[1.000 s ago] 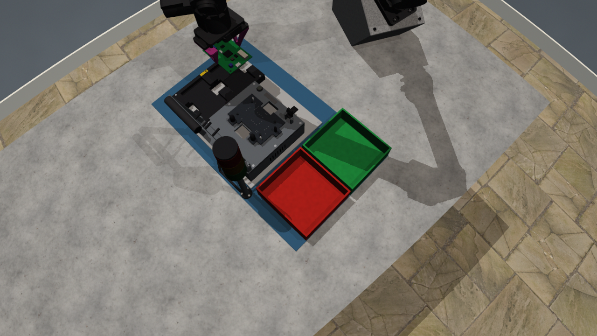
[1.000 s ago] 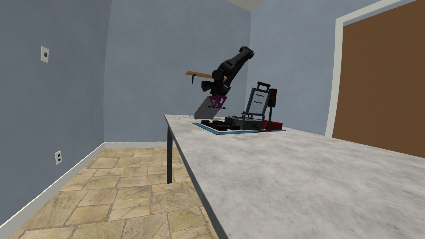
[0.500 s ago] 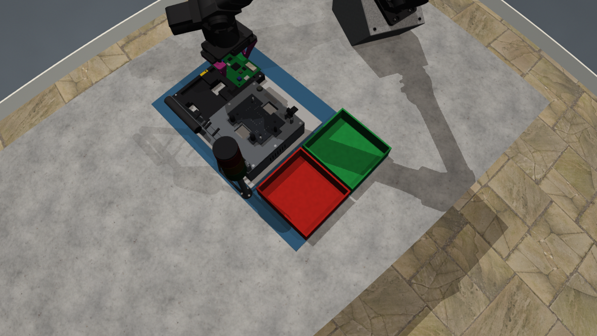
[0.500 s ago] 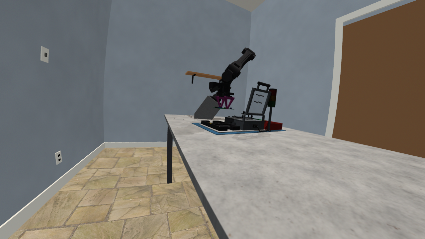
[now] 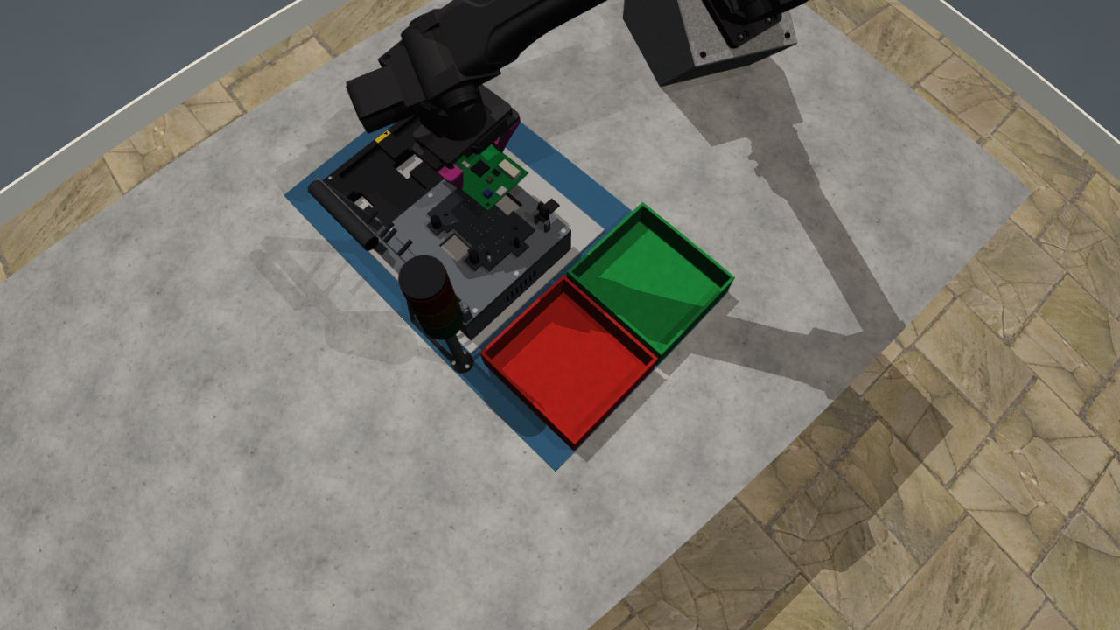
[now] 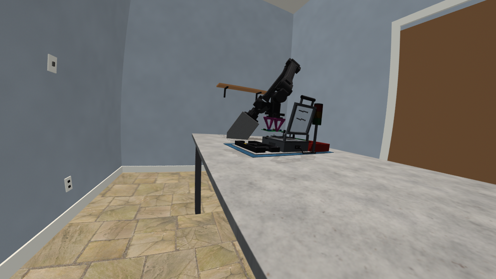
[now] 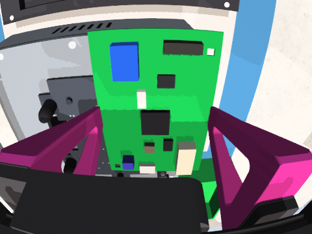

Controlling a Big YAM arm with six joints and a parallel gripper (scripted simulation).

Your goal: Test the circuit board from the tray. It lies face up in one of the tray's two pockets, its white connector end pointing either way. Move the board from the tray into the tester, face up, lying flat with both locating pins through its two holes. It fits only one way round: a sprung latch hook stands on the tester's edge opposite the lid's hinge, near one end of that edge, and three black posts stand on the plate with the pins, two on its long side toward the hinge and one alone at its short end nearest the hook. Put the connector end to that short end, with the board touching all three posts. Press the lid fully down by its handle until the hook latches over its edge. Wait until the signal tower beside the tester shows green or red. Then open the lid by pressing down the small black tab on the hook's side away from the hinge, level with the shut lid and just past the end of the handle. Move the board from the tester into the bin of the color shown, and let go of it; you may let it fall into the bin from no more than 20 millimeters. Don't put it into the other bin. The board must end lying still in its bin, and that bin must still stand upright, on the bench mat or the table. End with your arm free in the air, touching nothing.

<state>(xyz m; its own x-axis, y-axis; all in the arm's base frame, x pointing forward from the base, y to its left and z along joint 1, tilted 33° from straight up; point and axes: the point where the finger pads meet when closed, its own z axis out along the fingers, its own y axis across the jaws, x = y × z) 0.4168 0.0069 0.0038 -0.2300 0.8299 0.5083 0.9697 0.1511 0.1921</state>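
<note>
Right now the tester plate is 6 cm to the left of my hand, 4 cm ahead of it and 3 cm below it. Also, from my hand: clear lid: 15 cm ahead, 8 cm to the left, 8 cm above; then green circuit board: right at my hand; then latch hook: 10 cm to the left, 4 cm behind, 2 cm below.
</note>
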